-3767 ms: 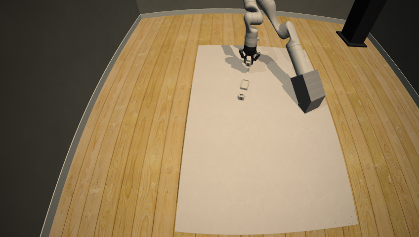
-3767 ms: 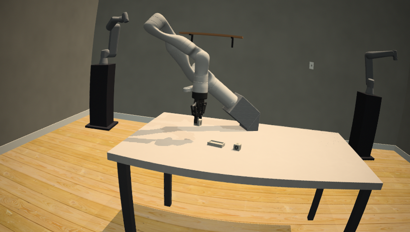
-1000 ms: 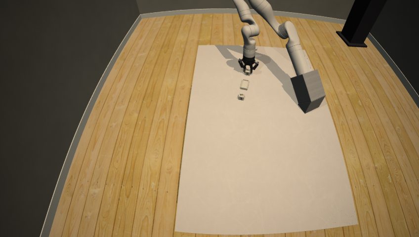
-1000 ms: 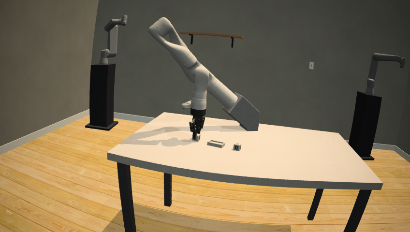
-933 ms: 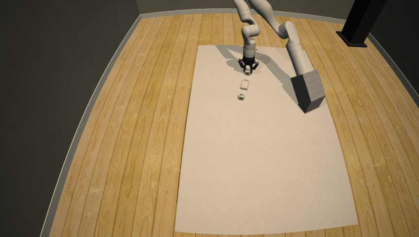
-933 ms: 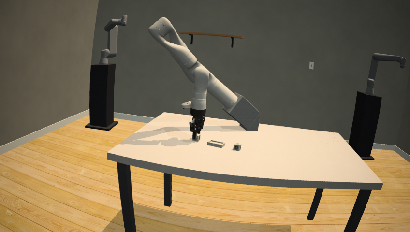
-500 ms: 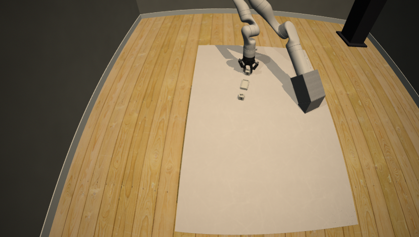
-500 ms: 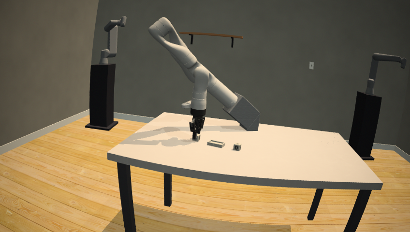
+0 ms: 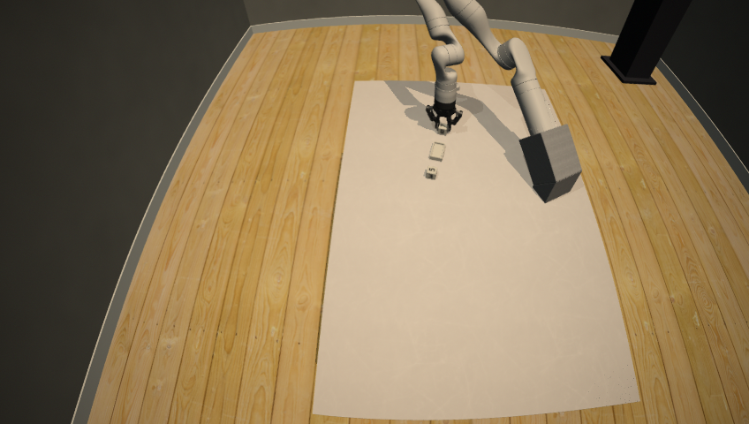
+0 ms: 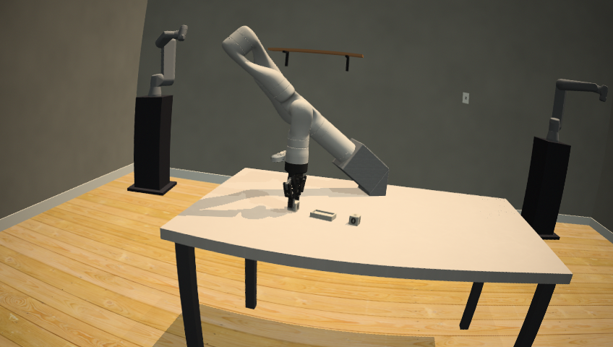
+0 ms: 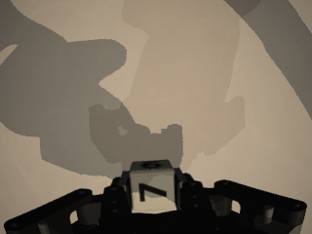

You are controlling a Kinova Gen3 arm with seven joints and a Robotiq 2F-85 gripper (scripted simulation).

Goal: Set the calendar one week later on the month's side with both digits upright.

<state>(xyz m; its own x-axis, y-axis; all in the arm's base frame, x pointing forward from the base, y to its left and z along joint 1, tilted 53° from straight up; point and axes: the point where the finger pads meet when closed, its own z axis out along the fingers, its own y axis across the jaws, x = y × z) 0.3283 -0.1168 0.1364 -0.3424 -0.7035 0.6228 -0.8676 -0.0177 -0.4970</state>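
Now: hand 10 mm above the white digit cube. Also, from my hand: white calendar tray 100 mm to the left, 40 mm ahead, 20 mm below.
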